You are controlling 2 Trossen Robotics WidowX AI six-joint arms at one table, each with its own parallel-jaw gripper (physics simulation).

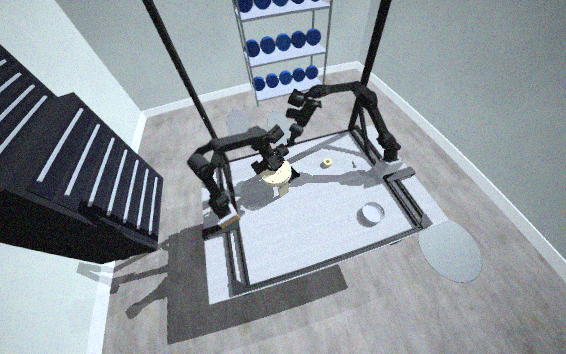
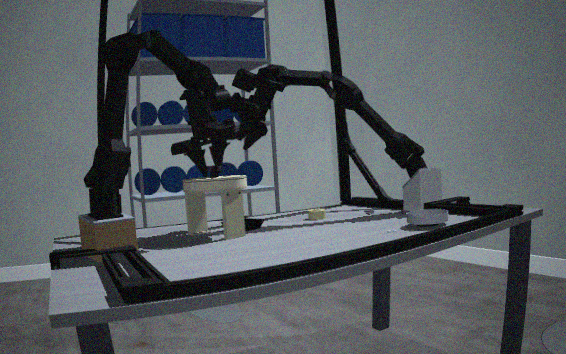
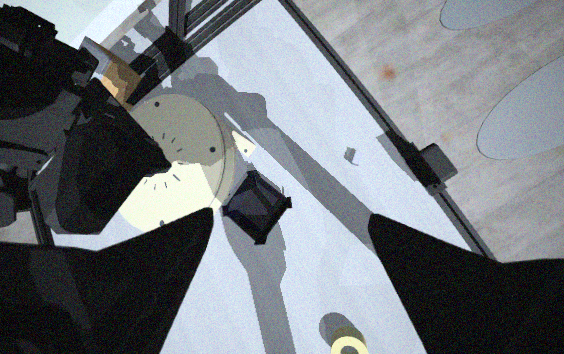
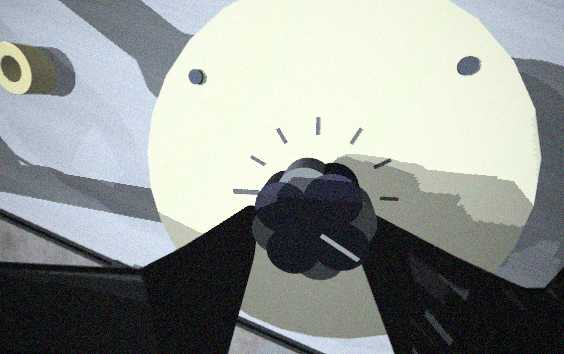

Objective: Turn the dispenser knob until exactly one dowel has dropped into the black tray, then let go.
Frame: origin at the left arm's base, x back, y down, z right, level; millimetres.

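Where they show: left gripper, fingertip midpoint: (image 1: pixel 292 136) (image 2: pixel 241 145) (image 3: pixel 292 218); right gripper, fingertip midpoint: (image 2: pixel 213 174) (image 3: pixel 160 156) (image 4: pixel 306 218); left arm's base, origin of the base link: (image 1: pixel 390 159) (image 2: pixel 421 176); right arm's base, origin of the base link: (image 1: pixel 223 211) (image 2: pixel 105 216).
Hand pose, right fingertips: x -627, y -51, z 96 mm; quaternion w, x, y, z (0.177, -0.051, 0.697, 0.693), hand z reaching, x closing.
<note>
Things, the pixels of their top centre, and the offset from my right fingertips.
- cream dispenser, middle of its top: (image 4: pixel 316 196) (image 3: pixel 158 161) (image 2: pixel 214 176) (image 1: pixel 275 169) dx +0, dy +5, dz -9 mm
- black tray, middle of its top: (image 3: pixel 255 207) (image 2: pixel 242 220) (image 1: pixel 289 174) dx +82, dy +128, dz +26 mm
- yellow tape roll, middle of its top: (image 4: pixel 10 68) (image 2: pixel 316 209) (image 1: pixel 327 161) dx +324, dy +127, dz +47 mm
- white round dish, middle of its top: (image 2: pixel 427 212) (image 1: pixel 373 211) dx +422, dy +120, dz -321 mm
The cream dispenser (image 1: pixel 280 174) (image 2: pixel 211 185) (image 3: pixel 186 123) (image 4: pixel 280 70) stands on legs at the back left of the table. Its dark lobed knob (image 4: pixel 302 197) sits on the round top, with tick marks around it. My right gripper (image 1: pixel 271 162) (image 2: pixel 211 168) (image 4: pixel 306 218) reaches down onto the top and is shut on the knob. The black tray (image 1: pixel 295 173) (image 2: pixel 253 222) (image 3: pixel 256 207) lies on the table beside the dispenser, and I see no dowel in it. My left gripper (image 1: pixel 293 136) (image 2: pixel 253 135) (image 3: pixel 292 218) hangs open and empty high above the tray.
A yellow tape roll (image 1: pixel 327 162) (image 2: pixel 316 213) (image 3: pixel 349 345) and a small grey piece (image 1: pixel 354 164) (image 3: pixel 349 154) lie right of the tray. A white round dish (image 1: pixel 372 213) (image 2: pixel 427 216) sits near the right edge. A shelf rack (image 1: pixel 246 60) (image 2: pixel 272 140) with blue rolls stands behind the table.
</note>
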